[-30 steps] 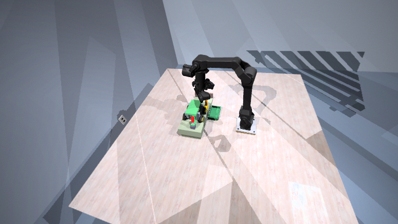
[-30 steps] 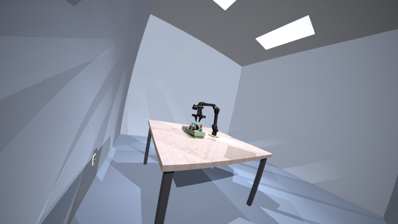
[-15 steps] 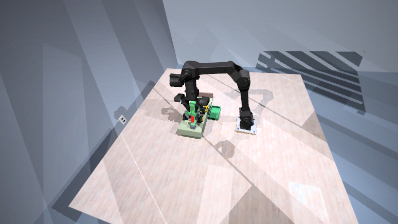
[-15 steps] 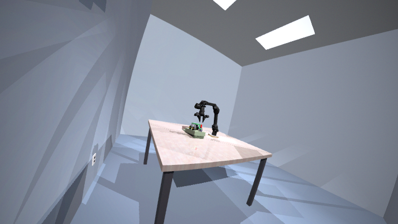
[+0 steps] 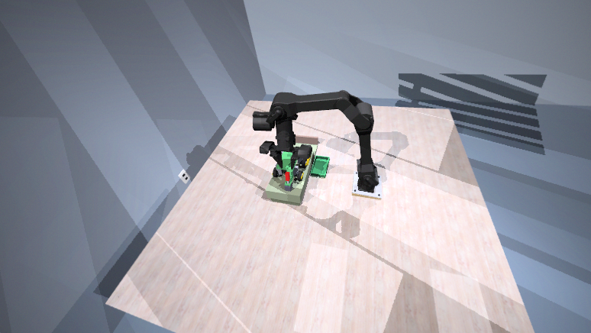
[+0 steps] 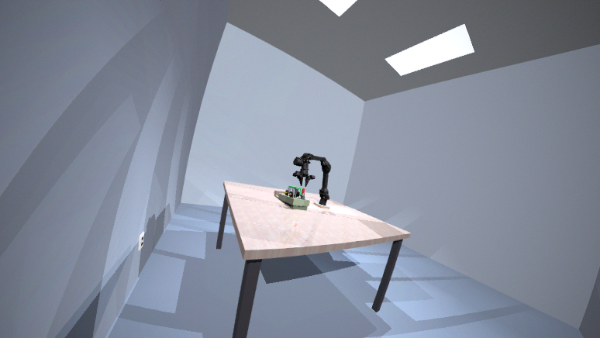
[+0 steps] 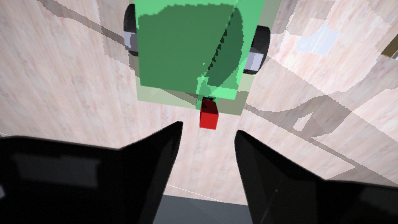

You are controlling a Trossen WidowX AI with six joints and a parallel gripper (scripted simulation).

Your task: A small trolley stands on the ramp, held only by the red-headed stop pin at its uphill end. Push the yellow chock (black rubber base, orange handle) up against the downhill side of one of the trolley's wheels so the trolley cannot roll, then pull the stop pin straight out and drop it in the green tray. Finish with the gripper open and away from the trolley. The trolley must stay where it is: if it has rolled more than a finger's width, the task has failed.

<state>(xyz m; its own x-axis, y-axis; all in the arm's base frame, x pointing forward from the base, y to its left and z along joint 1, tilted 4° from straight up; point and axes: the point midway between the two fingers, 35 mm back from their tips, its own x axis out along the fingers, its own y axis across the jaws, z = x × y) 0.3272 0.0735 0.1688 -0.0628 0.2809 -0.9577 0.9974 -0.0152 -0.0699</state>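
The red-headed stop pin lies 6 cm below my gripper tip and 2 cm to the left of it. The rest, counted from my gripper tip: yellow chock (16 cm to the right, 10 cm below, 4 cm behind); then trolley (8 cm to the right, 7 cm below, 2 cm ahead); then grey-green ramp (14 cm below, 8 cm to the right, 2 cm ahead).
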